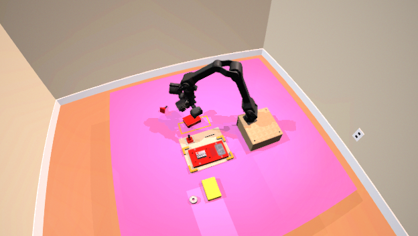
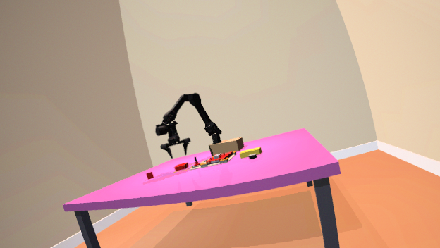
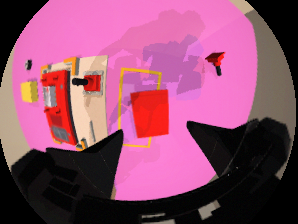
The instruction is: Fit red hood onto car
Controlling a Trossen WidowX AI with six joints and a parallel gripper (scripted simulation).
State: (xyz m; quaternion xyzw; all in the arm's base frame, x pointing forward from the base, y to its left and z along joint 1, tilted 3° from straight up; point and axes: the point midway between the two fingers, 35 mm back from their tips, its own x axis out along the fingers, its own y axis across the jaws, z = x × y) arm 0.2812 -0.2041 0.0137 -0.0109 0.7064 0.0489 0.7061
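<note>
Now: the red hood 6 cm below my gripper tip. Round my gripper tip: yellow block: 44 cm to the left, 10 cm ahead, 6 cm below.
</note>
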